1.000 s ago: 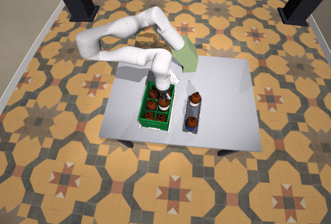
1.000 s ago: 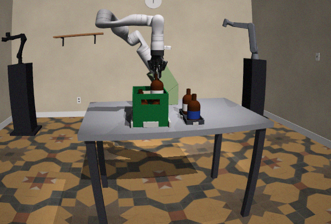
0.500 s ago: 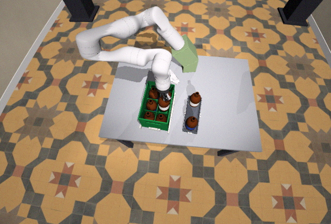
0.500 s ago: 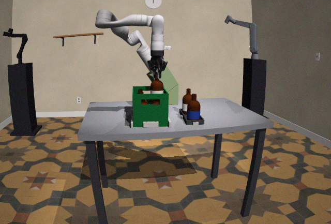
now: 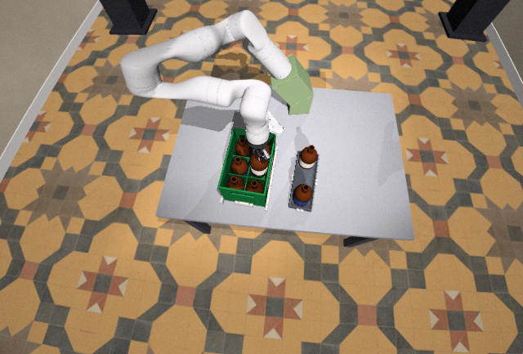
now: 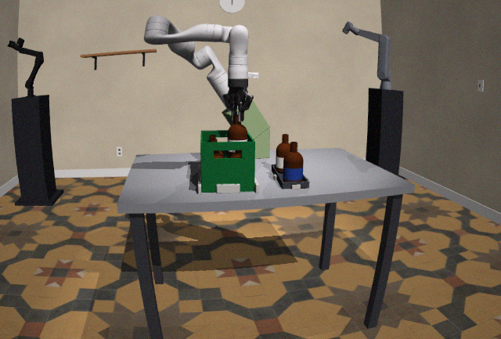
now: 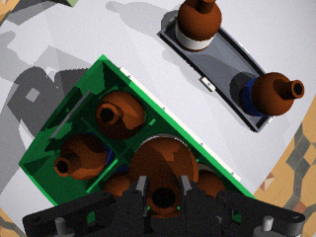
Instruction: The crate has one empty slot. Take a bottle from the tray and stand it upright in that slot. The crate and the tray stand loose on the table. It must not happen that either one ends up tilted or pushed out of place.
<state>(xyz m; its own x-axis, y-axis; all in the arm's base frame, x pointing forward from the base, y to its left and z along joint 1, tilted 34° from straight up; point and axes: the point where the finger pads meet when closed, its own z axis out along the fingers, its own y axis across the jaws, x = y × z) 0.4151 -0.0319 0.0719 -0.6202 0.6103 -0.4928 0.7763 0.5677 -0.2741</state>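
Now: the brown bottle 7 cm below my hand. The rest, counted from my hand: tray (23 cm below, 20 cm to the left); white-label bottle (21 cm to the left, 16 cm below, 9 cm behind); crate (16 cm below, 4 cm to the right, 1 cm behind).
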